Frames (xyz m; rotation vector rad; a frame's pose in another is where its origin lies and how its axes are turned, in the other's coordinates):
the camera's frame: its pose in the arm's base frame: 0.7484 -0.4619 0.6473 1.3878 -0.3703 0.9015
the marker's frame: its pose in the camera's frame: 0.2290 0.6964 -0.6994 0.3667 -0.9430 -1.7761
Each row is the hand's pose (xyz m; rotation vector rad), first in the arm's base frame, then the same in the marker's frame.
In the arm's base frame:
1: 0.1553 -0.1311 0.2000 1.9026 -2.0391 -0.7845
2: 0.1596 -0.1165 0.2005 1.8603 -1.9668 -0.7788
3: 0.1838 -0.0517 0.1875 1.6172 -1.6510 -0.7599
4: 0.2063 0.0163 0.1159 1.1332 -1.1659 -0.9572
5: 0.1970 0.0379 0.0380 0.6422 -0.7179 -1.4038
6: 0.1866 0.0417 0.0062 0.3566 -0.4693 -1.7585
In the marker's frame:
1: 0.8865 -0.3384 0.3547 1.4880 -0.5262 1.2674
2: 0.8844 -0.3420 0.3400 1.3983 -0.5331 1.2815
3: 0.8906 -0.3620 0.2728 0.9694 -0.5924 1.3297
4: 0.9458 -0.4144 0.2060 0.3138 -0.8455 1.1560
5: 1.0036 -0.4708 0.1956 -0.1312 -1.2082 0.6502
6: 1.0255 -0.4961 0.1992 -0.2533 -1.4334 0.2223

